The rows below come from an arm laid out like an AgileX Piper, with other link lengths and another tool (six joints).
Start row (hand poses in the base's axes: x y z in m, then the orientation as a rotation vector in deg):
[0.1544, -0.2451, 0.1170, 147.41, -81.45, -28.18]
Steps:
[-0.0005, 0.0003, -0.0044, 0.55, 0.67, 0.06]
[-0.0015, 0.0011, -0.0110, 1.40, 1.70, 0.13]
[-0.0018, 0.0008, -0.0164, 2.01, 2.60, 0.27]
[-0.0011, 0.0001, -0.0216, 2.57, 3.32, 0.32]
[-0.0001, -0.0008, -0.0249, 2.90, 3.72, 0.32]
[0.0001, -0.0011, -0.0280, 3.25, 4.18, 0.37]
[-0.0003, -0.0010, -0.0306, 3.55, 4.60, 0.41]
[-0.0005, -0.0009, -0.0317, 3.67, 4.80, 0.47]
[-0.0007, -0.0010, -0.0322, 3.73, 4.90, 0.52]
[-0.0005, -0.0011, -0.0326, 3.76, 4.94, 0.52]
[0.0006, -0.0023, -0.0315, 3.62, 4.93, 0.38]
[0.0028, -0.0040, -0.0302, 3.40, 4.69, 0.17]
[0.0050, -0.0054, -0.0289, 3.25, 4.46, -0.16]
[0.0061, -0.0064, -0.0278, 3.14, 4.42, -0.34]
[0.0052, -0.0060, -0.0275, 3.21, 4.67, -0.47]
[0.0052, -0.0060, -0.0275, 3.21, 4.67, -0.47]
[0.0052, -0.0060, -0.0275, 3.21, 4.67, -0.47]
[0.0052, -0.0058, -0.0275, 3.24, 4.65, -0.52]
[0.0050, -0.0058, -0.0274, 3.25, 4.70, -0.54]
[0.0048, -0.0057, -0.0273, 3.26, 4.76, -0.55]
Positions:
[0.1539, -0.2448, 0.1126, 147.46, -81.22, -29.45]
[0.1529, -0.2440, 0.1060, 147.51, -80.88, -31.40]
[0.1526, -0.2443, 0.1006, 147.49, -80.45, -32.99]
[0.1533, -0.2450, 0.0954, 147.48, -80.19, -34.32]
[0.1543, -0.2459, 0.0921, 147.47, -80.09, -35.09]
[0.1545, -0.2462, 0.0890, 147.46, -79.90, -35.93]
[0.1541, -0.2461, 0.0864, 147.43, -79.73, -36.69]
[0.1539, -0.2460, 0.0853, 147.42, -79.59, -37.02]
[0.1537, -0.2461, 0.0848, 147.43, -79.49, -37.18]
[0.1539, -0.2462, 0.0844, 147.42, -79.48, -37.26]
[0.1550, -0.2474, 0.0855, 147.24, -79.66, -37.14]
[0.1572, -0.2491, 0.0868, 147.12, -80.01, -36.70]
[0.1594, -0.2505, 0.0881, 146.96, -80.52, -36.34]
[0.1605, -0.2515, 0.0892, 146.80, -80.77, -36.23]
[0.1596, -0.2511, 0.0895, 146.61, -80.87, -36.61]
[0.1596, -0.2511, 0.0895, 146.61, -80.87, -36.61]
[0.1596, -0.2511, 0.0895, 146.61, -80.87, -36.61]
[0.1596, -0.2509, 0.0895, 146.62, -80.94, -36.62]
[0.1594, -0.2509, 0.0896, 146.58, -80.95, -36.69]
[0.1592, -0.2508, 0.0897, 146.54, -80.95, -36.77]

